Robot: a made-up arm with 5 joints.
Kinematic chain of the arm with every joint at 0, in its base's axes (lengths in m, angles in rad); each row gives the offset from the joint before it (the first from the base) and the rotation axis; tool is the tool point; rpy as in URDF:
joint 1: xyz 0 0 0.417 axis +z
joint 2: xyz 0 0 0 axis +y
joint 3: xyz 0.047 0 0.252 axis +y
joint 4: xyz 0.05 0 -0.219 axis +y
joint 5: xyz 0.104 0 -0.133 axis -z
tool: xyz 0 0 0 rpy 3.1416 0 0
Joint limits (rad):
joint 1: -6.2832..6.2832
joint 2: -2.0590..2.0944
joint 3: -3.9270..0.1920
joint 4: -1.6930..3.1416
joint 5: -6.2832..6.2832
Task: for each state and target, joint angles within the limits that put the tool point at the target. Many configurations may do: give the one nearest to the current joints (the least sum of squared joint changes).
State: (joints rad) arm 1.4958 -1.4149 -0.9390 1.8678 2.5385
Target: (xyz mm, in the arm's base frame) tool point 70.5 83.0 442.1
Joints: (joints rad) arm 0.8667 -0.9492 -0.3850 1.6232 2.5385
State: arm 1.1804 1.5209 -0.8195 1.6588 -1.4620
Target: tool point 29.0 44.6 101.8
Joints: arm 0.9943 1.5248 -1.1096 1.4605 -1.4620
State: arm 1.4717 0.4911 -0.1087 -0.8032 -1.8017
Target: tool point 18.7 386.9 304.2
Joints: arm 1.5225 0.7123 -0.6025 -0.7184 -1.8017
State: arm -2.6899 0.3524 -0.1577 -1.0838 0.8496
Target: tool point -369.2 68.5 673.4
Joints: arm -3.3250 0.1170 -0.9104 -0.9886 0.8496
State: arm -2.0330 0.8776 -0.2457 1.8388 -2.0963
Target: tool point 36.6 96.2 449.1
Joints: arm -1.9343 0.7223 0.1910 1.6065 -2.0963
